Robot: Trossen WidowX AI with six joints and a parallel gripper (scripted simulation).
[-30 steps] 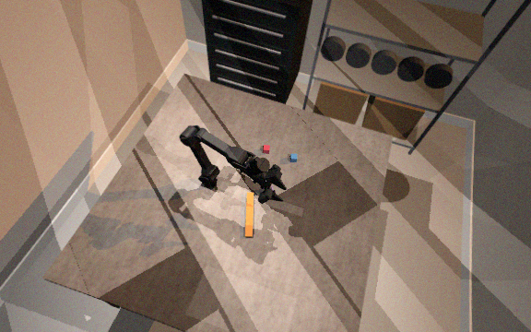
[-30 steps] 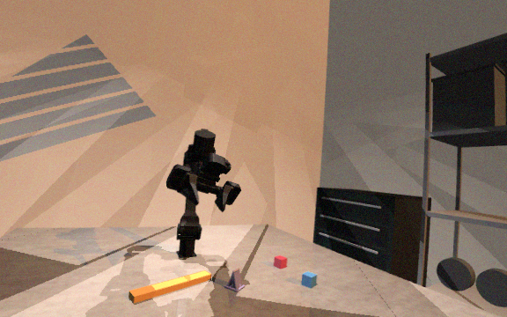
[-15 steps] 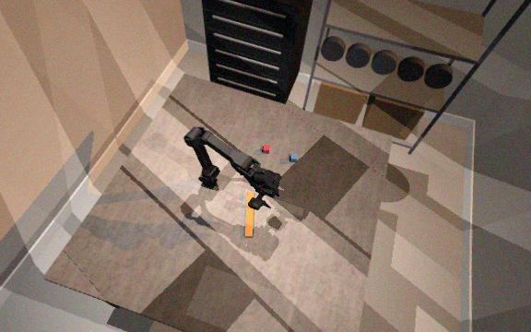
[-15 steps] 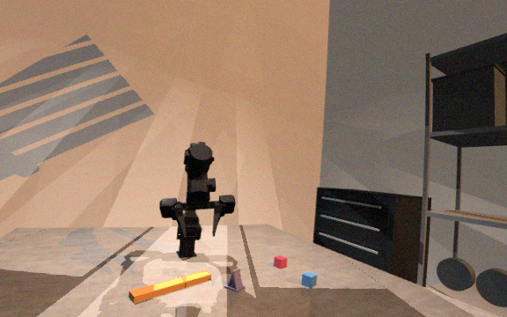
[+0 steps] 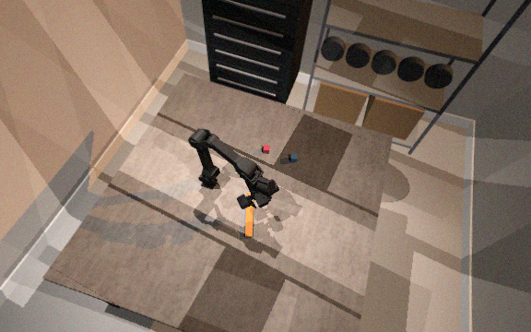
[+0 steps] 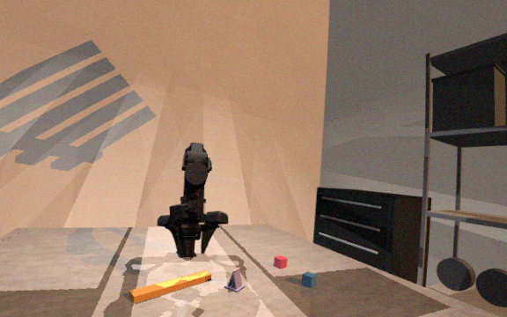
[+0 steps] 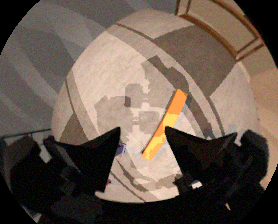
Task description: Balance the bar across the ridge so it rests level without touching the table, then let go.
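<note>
Right now the bar is 50 mm behind my gripper tip, 20 mm to the right of it and 100 mm below it. Also, from my gripper tip: blue cube: 60 mm ahead, 360 mm to the left, 90 mm below; then red cube: 100 mm behind, 360 mm to the left, 90 mm below.
</note>
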